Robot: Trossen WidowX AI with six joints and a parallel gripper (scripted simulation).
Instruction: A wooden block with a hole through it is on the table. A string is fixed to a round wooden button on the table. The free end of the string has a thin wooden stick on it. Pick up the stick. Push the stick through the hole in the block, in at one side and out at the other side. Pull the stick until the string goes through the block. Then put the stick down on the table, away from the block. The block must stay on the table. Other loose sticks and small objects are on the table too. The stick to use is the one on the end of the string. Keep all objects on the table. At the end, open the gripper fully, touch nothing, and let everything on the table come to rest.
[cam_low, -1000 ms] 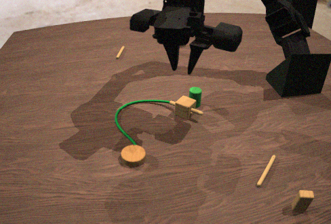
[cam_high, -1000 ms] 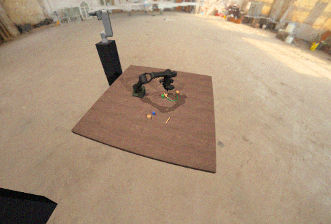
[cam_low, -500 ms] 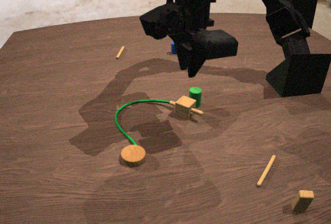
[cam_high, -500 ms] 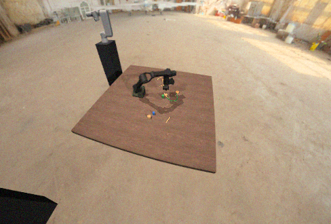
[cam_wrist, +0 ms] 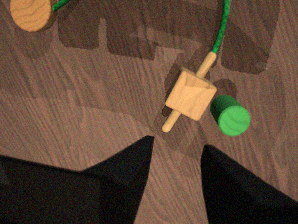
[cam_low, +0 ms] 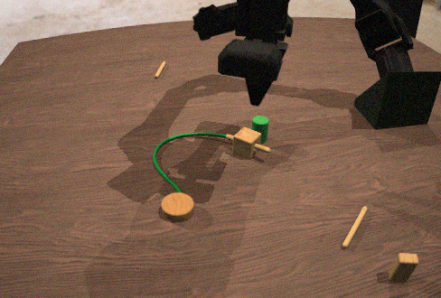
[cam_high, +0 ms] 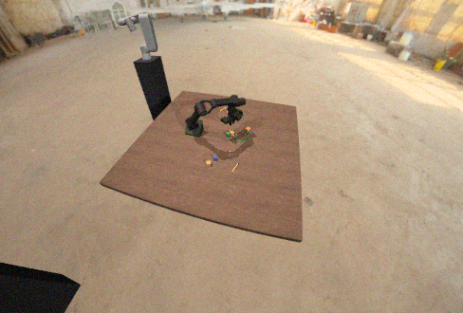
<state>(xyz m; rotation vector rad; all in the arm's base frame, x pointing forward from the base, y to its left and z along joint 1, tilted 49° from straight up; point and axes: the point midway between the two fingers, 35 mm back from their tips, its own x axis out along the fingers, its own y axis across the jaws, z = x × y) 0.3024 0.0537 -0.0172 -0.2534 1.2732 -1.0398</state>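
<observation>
Right now my gripper tip is 10 mm short of the thin wooden stick, 30 mm to the left of it and 80 mm above it. Round my gripper tip: blue cylinder: 50 mm behind, 300 mm to the right, 80 mm below; then round wooden button: 120 mm ahead, 80 mm to the left, 90 mm below; then green cylinder: 20 mm behind, 40 mm to the right, 80 mm below.
</observation>
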